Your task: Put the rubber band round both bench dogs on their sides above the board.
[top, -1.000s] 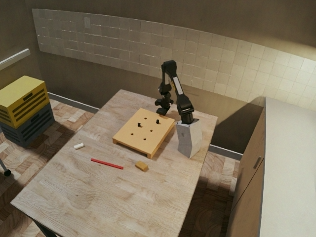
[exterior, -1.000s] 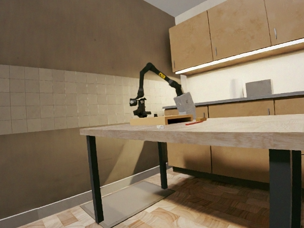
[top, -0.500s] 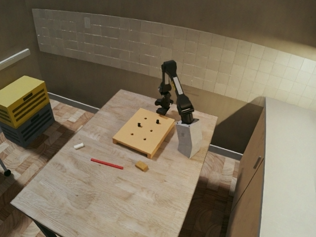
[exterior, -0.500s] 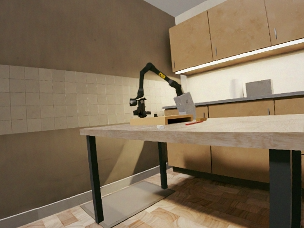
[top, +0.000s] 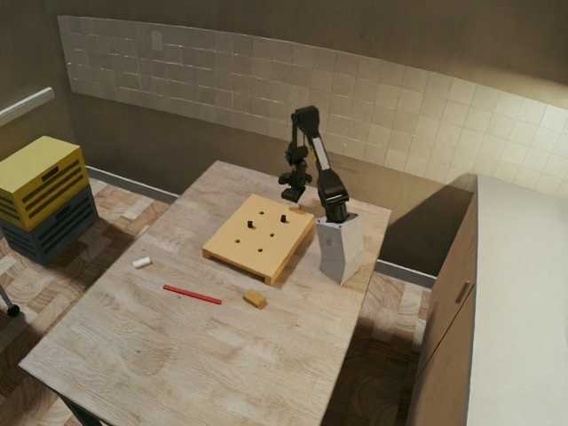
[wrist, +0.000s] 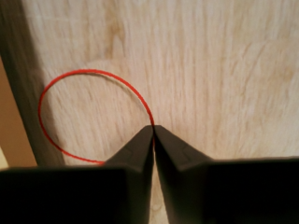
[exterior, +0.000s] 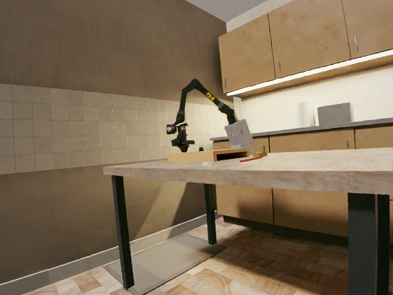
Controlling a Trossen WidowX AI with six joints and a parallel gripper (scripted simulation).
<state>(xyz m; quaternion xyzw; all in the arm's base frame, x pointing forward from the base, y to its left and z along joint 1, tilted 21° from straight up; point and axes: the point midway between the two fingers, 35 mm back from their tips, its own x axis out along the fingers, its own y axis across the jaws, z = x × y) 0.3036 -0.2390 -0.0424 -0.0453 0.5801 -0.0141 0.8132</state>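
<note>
Now: the board 20 mm ahead of my hand, 260 mm to the left of it and 30 mm below it. Also, from my hand: red stick 80 mm ahead, 630 mm to the left, 50 mm below; white cylinder 320 mm ahead, 610 mm to the left, 50 mm below; tan block 120 mm behind, 530 mm to the left, 50 mm below.
</note>
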